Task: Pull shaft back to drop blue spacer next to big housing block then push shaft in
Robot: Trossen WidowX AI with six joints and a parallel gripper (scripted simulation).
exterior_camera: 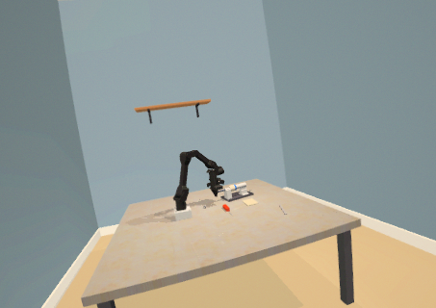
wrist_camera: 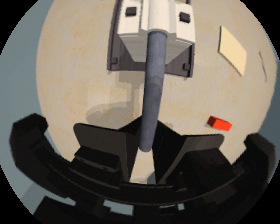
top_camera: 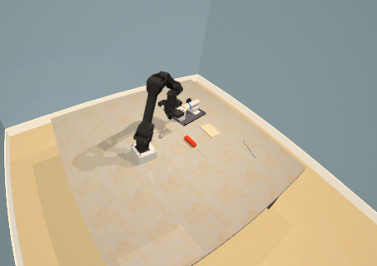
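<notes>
Right now the grey-blue shaft is 8 cm ahead of my gripper tip, 3 cm above it and 1 cm to the left of it. Round my gripper tip: cream cylinder 13 cm ahead, 3 cm above, 2 cm to the left; tan card 20 cm ahead, 19 cm to the right, 4 cm below; blue spacer 17 cm ahead, 3 cm above, 2 cm to the left.
</notes>
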